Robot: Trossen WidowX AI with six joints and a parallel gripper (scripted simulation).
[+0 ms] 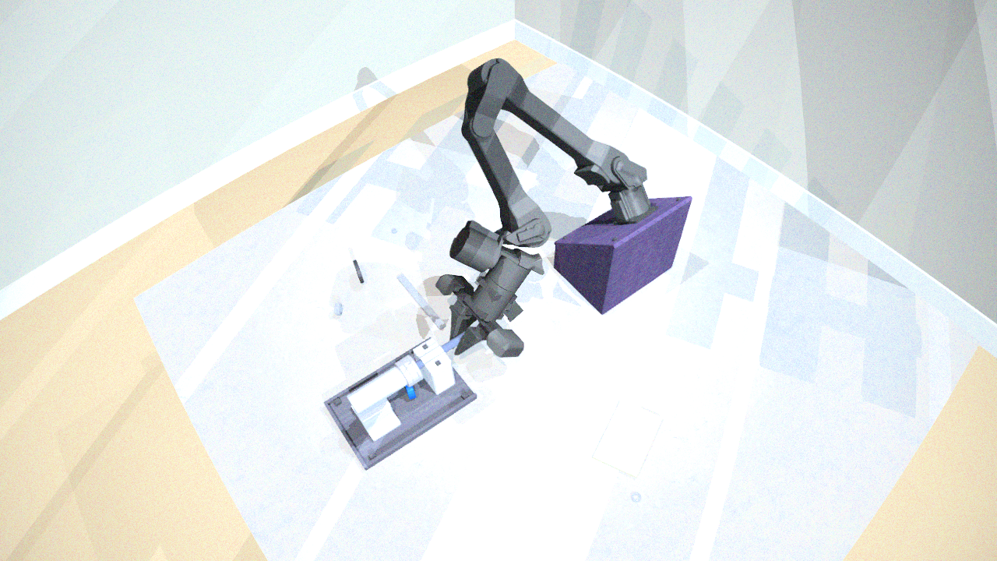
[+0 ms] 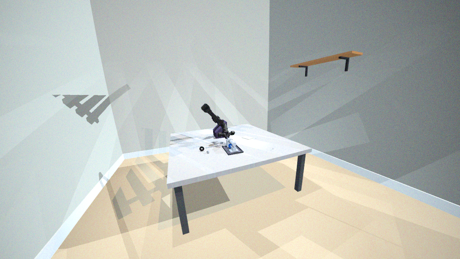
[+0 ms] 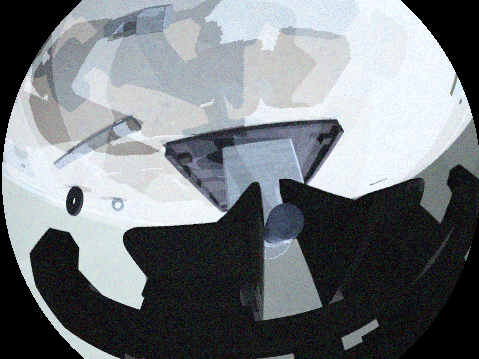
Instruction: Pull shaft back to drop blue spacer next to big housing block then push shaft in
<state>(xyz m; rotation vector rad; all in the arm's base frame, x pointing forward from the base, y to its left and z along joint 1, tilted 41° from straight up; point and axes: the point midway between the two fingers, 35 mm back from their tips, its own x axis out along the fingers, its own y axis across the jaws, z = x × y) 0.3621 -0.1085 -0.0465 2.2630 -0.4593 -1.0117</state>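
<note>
Right now the shaft is 60 mm ahead of my gripper tip and 30 mm above it. From my gripper tip the other things lie so: blue spacer (90 mm ahead, 20 mm below, 10 mm to the right); then black ring (290 mm to the right, 30 mm below, 20 mm ahead); then thin metal strip (160 mm to the right, 50 mm below, 40 mm behind).
</note>
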